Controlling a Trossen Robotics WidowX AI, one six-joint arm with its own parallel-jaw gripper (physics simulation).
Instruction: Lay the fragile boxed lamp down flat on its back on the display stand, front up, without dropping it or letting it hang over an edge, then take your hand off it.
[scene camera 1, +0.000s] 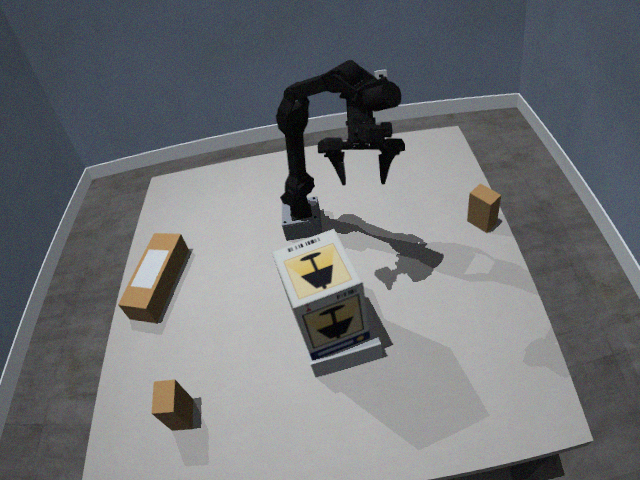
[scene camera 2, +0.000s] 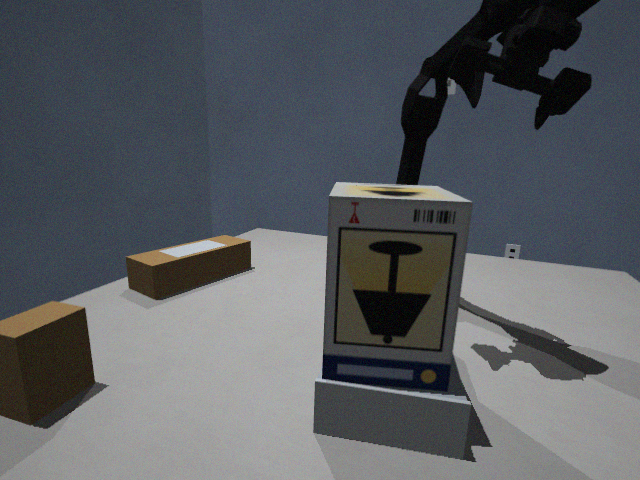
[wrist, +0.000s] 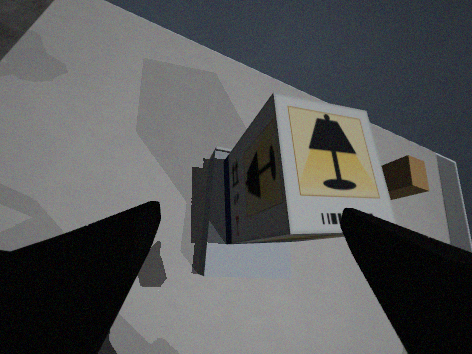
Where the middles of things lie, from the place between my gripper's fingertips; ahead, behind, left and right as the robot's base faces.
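Scene:
The boxed lamp (scene camera 2: 396, 253) is 11 cm ahead of my hand, 14 cm to the right of it and 22 cm below it. There's a low display stand (scene camera 2: 436, 422) as well, and that's 9 cm ahead of my hand, 13 cm to the right of it and 36 cm below it. Going by their middles, the boxed lamp is the nearest to my hand of the things named here.

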